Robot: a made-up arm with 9 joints.
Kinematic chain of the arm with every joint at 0, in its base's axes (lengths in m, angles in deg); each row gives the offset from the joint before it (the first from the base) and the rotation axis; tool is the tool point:
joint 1: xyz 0 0 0.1 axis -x
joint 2: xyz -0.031 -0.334 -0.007 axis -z
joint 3: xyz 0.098 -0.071 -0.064 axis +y
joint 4: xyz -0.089 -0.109 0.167 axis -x
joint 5: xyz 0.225 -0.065 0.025 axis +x
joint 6: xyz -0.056 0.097 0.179 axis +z
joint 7: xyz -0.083 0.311 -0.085 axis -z
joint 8: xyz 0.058 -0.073 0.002 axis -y
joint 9: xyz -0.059 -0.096 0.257 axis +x
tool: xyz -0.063 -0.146 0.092
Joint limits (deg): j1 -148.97..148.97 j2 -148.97..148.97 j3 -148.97..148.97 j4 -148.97..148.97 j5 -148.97..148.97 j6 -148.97..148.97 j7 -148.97..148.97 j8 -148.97..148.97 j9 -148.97..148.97
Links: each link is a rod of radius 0.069 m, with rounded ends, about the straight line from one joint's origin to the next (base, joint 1, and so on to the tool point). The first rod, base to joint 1, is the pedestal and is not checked.
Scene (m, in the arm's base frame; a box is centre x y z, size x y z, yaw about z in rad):
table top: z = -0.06
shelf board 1: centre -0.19 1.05 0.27 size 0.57 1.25 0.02 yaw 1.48
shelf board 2: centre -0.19 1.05 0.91 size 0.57 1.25 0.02 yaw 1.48
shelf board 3: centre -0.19 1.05 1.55 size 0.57 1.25 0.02 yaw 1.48
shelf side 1: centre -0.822 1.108 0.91 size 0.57 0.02 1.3 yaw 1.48
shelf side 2: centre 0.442 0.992 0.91 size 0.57 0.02 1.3 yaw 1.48
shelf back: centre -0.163 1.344 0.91 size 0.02 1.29 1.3 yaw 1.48
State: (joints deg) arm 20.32 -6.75 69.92 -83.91 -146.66 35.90 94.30 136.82 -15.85
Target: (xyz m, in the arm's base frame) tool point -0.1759 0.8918 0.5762
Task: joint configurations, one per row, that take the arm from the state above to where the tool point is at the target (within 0.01 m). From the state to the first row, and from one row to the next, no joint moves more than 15 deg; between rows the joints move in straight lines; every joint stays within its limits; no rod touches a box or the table.
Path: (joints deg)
1: 33.79 -5.05 71.44 -78.07 -146.95 36.18 96.05 135.63 -16.25
2: 47.25 -3.34 72.95 -72.23 -147.24 36.46 97.80 134.44 -16.65
3: 60.72 -1.64 74.47 -66.39 -147.53 36.74 99.55 133.25 -17.06
4: 74.19 0.06 75.99 -60.56 -147.82 37.03 101.31 132.07 -17.46
5: 87.65 1.77 77.50 -54.72 -148.10 37.31 103.06 130.88 -17.86
6: 101.12 3.47 79.02 -48.88 -148.39 37.59 104.81 129.69 -18.26
7: 114.58 5.17 80.53 -43.04 -148.68 37.87 106.56 128.50 -18.66
8: 128.05 6.88 82.05 -37.20 -148.97 38.15 108.31 127.31 -19.07

